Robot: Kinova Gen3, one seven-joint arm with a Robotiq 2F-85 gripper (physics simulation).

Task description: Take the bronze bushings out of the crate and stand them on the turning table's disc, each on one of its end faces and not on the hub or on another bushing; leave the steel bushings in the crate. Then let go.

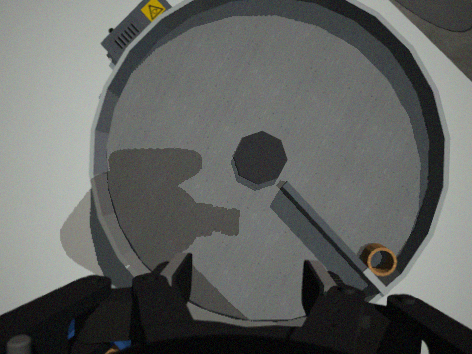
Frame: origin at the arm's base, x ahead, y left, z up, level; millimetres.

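Seen in the pictures: gripper, fingertip midpoint: (246, 276).
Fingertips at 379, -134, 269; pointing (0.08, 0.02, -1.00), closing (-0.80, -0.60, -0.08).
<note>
Offsets run from my fingertips to a thing's top centre, as dx, dy, dz. "*": to the spot under its first point.
The turning table's disc {+49, -53, -240} (320, 90) is a large grey round plate inside a raised rim, with a dark hub {+49, -53, -240} (260, 158) at its middle. A bronze bushing (381, 261) stands on an end face on the disc at the lower right, its open bore facing up, beside the outer end of a grey bar and close to the rim. My gripper (246, 276) is open and empty, above the near edge of the disc. Small patches of blue and orange show at the lower left behind the gripper's linkage; I cannot tell what they are. The crate and the steel bushings cannot be made out.
A grey bar {* -59, -39, -222} (325, 227) runs over the disc from near the hub to the lower right rim. The raised rim {* -99, -194, -241} (436, 145) surrounds the disc. A grey box with a yellow warning label {* +276, -112, -243} (153, 10) sits outside the rim at the upper left. The arm's shadow falls across the left.
</note>
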